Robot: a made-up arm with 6 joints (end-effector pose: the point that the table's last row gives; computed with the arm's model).
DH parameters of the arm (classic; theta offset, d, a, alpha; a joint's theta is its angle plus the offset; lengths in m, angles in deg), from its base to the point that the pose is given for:
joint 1: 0 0.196 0 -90
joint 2: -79.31 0 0.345 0
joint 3: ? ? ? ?
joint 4: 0 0.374 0 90
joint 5: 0 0 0.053 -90
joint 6: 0 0.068 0 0
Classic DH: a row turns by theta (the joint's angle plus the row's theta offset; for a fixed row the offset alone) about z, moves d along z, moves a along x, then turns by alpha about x.
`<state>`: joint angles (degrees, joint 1 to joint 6).
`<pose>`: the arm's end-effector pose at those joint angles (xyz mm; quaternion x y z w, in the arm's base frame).
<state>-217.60 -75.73 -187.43 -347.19 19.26 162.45</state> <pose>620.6 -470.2 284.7 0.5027 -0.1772 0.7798 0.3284</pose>
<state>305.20 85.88 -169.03 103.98 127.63 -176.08</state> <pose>487.5 -546.0 216.9 0.0972 0.5993 0.7861 0.1158</pose>
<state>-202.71 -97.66 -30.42 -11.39 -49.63 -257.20</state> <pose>133.4 -74.3 580.5 0.0175 -0.0774 0.5920 0.8020</pose>
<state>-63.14 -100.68 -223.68 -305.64 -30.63 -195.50</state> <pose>-272.4 393.6 -210.3 -0.7088 -0.6585 0.1685 0.1883</pose>
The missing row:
joint 3: 79.31 0 0.085 -90
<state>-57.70 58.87 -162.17 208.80 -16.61 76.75</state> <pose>419.0 -599.4 436.9 0.6977 0.1579 0.3223 0.6200</pose>
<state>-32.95 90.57 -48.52 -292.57 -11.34 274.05</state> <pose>77.9 -122.4 -264.6 -0.9391 0.0859 0.3267 0.0629</pose>
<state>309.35 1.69 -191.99 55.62 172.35 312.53</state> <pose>19.3 56.6 832.6 0.8863 0.4420 0.0823 0.1113</pose>
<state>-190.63 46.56 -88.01 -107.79 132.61 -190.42</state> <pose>-590.8 194.1 181.2 -0.4125 -0.0411 -0.5612 0.7164</pose>
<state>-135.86 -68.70 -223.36 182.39 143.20 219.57</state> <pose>395.9 389.0 91.0 0.0372 -0.7909 0.3923 0.4681</pose>
